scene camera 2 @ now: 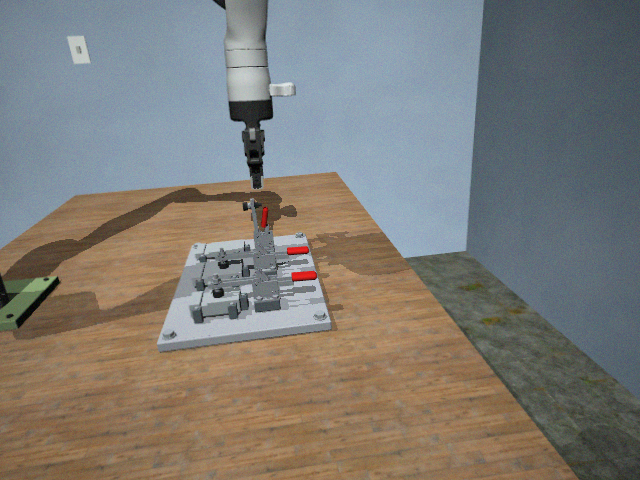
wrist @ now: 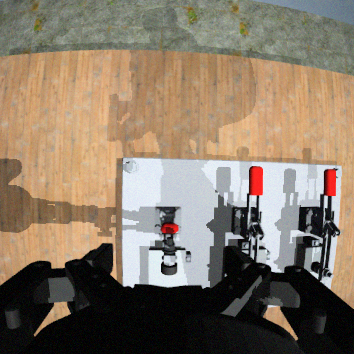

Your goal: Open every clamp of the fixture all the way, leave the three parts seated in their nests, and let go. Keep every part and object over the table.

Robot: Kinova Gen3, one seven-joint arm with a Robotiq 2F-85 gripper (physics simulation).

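Frame: origin at the arm's base, x back, y left, z down, level; centimetres.
Seen in the pictures: gripper, fingertip midpoint: [scene camera 2: 257, 183] [wrist: 168, 257].
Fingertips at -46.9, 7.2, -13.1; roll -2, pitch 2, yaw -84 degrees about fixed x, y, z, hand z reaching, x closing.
Note:
Offsets run from my fingertips to a thing's top centre, as dx, dy, dz. "*": to the spot under its first point. Level surfaces: height alone.
The fixture's pale plate [scene camera 2: 248, 332] [wrist: 140, 192] lies on the table and bears three clamps in a row. The far clamp's red handle @[-0.8, -0.2, +4.7] [scene camera 2: 264, 217] [wrist: 170, 228] stands up, and its arm [scene camera 2: 254, 217] is raised upright. The middle red handle @[* -4.4, -12.4, +9.2] [scene camera 2: 297, 250] [wrist: 256, 180] and the near red handle @[* -3.3, -23.2, +8.6] [scene camera 2: 303, 275] [wrist: 330, 182] lie flat outward, their arms down over their parts. The near grey part @[+9.6, -21.3, +10.6] [scene camera 2: 219, 305] sits between its nest blocks; the other parts are partly hidden. My gripper [scene camera 2: 256, 187] [wrist: 168, 257] is open and empty, above the far clamp.
A green bracket-like object [scene camera 2: 32, 303] stands on the wooden table @[dz +14.7] [scene camera 2: 320, 403] at the left edge of the scene view. The table's right edge drops to the grey floor [scene camera 2: 496, 315]. A blue wall [scene camera 2: 361, 103] rises behind the table.

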